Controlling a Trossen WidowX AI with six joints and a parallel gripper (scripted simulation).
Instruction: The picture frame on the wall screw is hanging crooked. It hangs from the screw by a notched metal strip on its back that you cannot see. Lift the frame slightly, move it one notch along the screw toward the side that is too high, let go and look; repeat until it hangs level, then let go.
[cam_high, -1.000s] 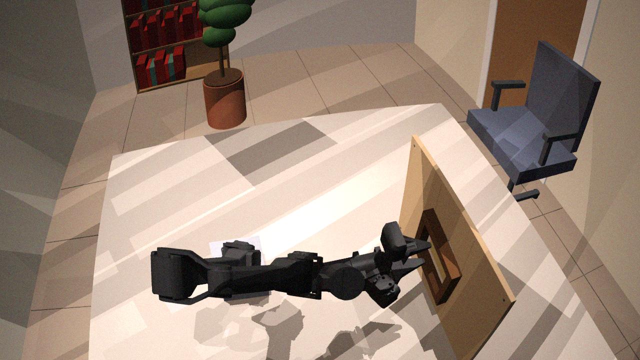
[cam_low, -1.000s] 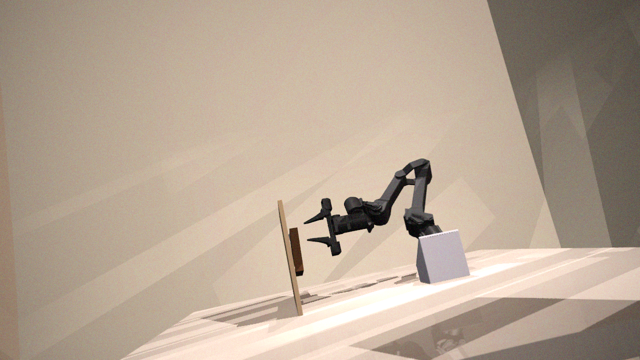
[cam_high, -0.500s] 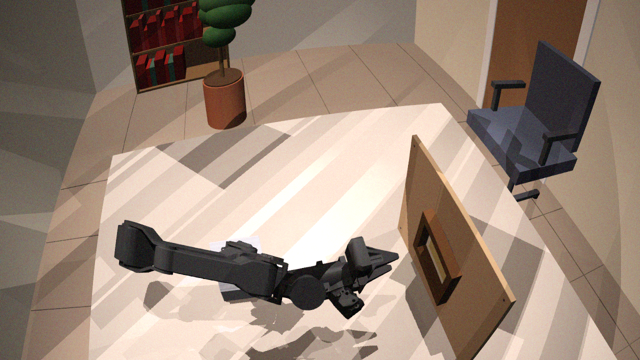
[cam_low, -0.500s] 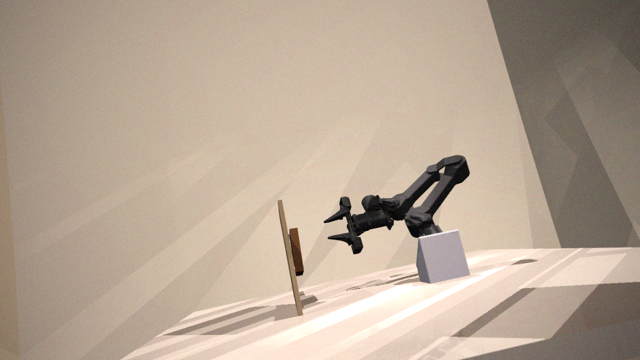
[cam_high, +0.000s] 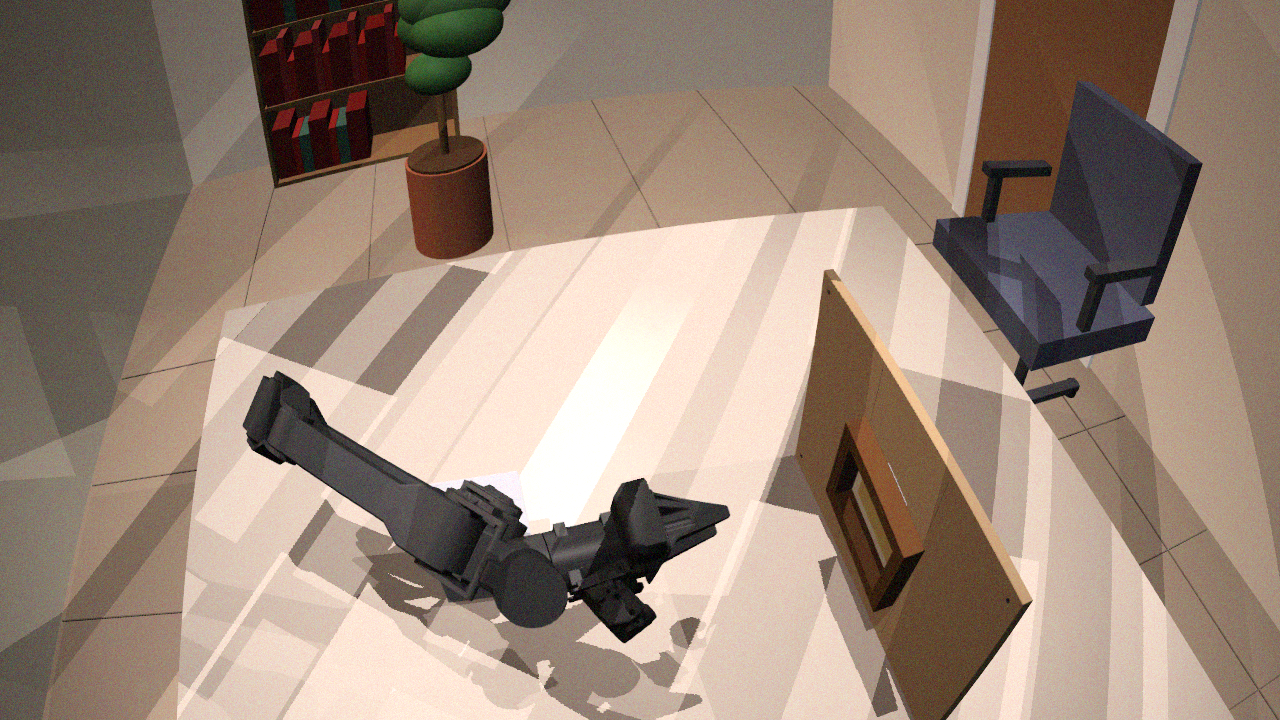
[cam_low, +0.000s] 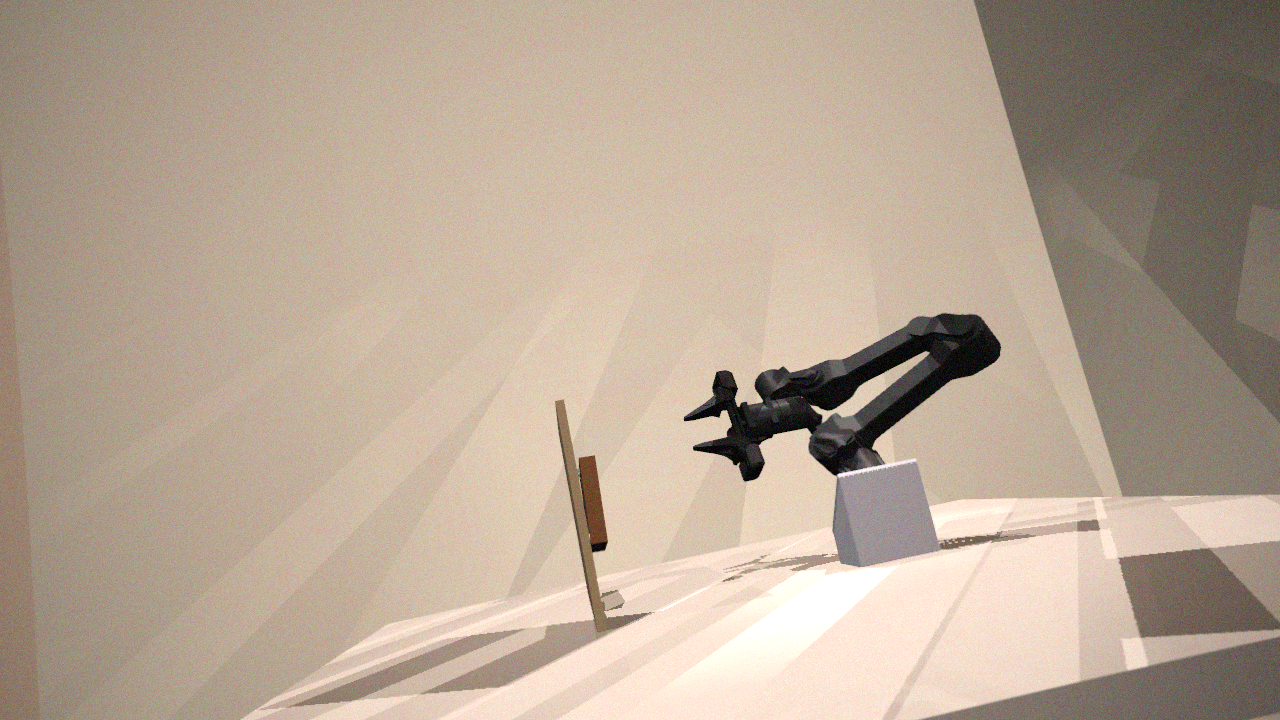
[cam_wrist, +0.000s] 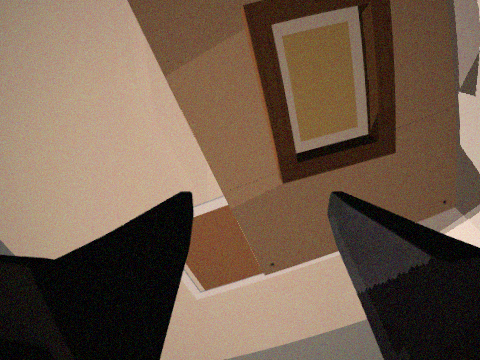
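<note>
The picture frame lies 190 mm ahead of my gripper tip, 80 mm below it and 20 mm to the left of it. Round my gripper tip: board wall 200 mm ahead, 90 mm below, 20 mm to the left.
</note>
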